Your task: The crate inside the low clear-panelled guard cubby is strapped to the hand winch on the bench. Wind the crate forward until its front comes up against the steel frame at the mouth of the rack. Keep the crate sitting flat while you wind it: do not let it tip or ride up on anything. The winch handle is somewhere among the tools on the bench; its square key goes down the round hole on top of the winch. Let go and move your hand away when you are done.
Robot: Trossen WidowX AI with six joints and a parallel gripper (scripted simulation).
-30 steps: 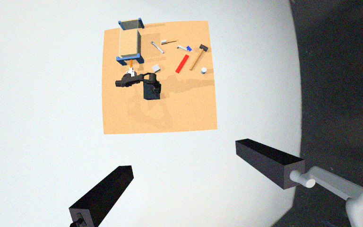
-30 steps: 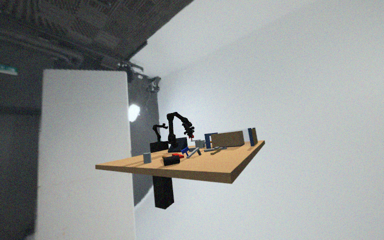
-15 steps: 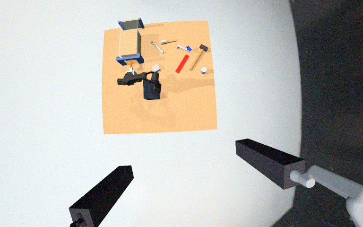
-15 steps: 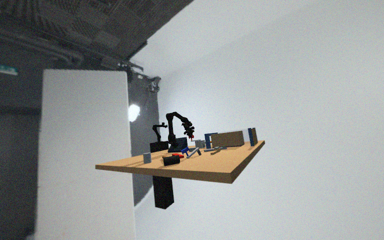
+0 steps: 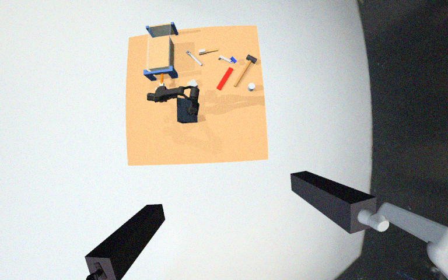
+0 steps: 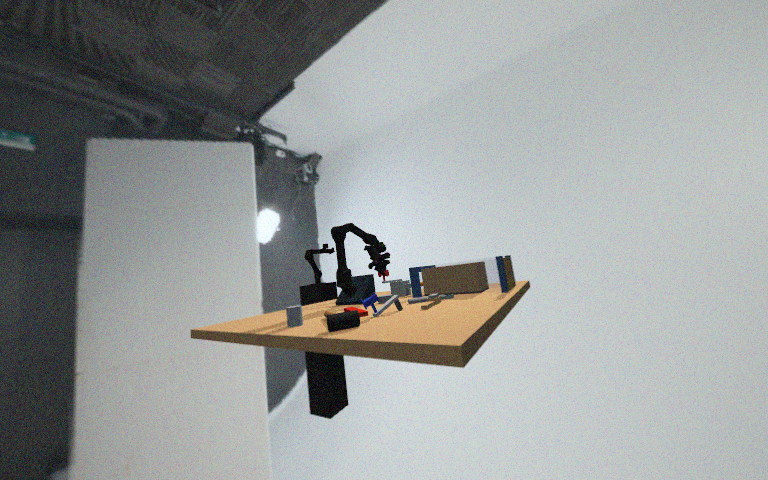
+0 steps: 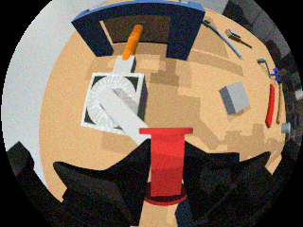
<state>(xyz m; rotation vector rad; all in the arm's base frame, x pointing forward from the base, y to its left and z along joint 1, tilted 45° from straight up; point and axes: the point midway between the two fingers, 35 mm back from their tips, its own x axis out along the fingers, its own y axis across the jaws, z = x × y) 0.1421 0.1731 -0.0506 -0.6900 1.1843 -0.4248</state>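
The winch handle is 3 cm to the left of my gripper tip, 3 cm below it and 1 cm ahead of it. From my gripper tip the other things lie so: winch (10 cm below, 7 cm to the left, 3 cm ahead); red knob (2 cm behind); blue steel frame (21 cm ahead, 7 cm to the left, 3 cm below).
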